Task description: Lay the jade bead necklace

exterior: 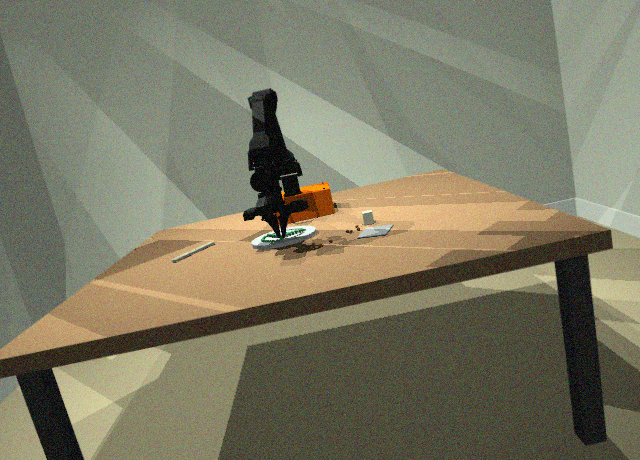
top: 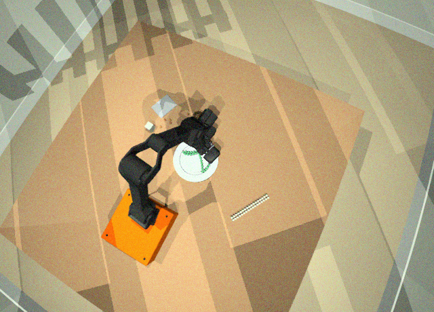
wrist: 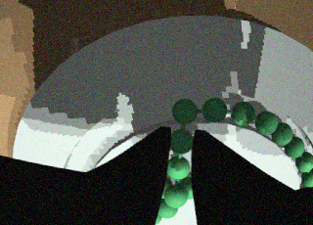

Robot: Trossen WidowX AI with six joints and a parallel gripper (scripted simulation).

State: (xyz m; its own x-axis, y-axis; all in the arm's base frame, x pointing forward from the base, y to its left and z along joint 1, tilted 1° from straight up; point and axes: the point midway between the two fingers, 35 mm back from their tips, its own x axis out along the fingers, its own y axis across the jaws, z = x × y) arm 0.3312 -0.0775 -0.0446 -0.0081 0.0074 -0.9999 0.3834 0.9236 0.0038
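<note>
My gripper tip is 50 mm past the round bead board, 10 mm to the right of it and 10 mm above it. From my gripper tip the other things lie so: grey flat plate (140 mm ahead, 250 mm to the left, 10 mm below); small white cube (10 mm ahead, 260 mm to the left).
</note>
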